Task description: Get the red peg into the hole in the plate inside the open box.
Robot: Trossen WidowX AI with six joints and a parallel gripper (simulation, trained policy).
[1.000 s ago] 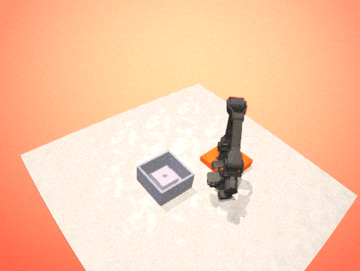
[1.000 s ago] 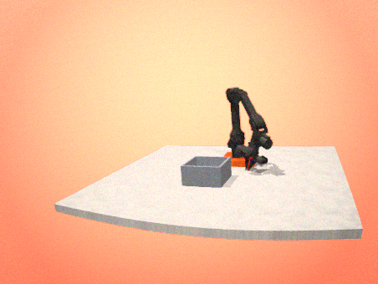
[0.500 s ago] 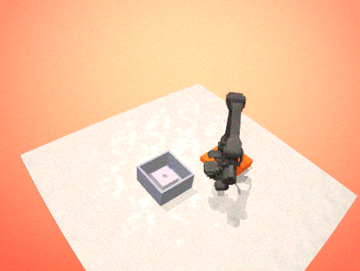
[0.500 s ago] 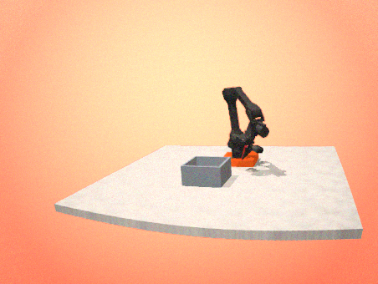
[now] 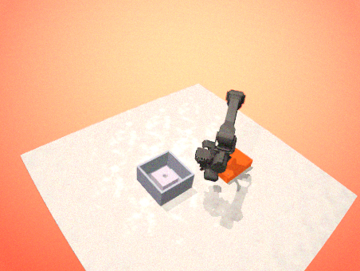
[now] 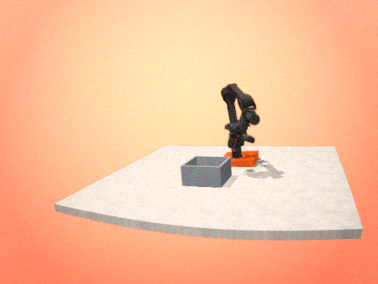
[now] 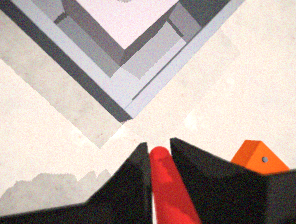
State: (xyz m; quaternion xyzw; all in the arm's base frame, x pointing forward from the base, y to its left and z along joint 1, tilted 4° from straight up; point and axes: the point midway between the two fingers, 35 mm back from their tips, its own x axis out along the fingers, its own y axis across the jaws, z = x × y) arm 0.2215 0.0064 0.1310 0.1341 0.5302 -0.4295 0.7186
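Now: gripper tip 90 mm short of the pale plate, 120 mm to the left of it and 80 mm above it. The rest, counted from my gripper tip: grey box (90 mm ahead, 120 mm to the right, 100 mm below); then red peg (20 mm to the left, 30 mm above).
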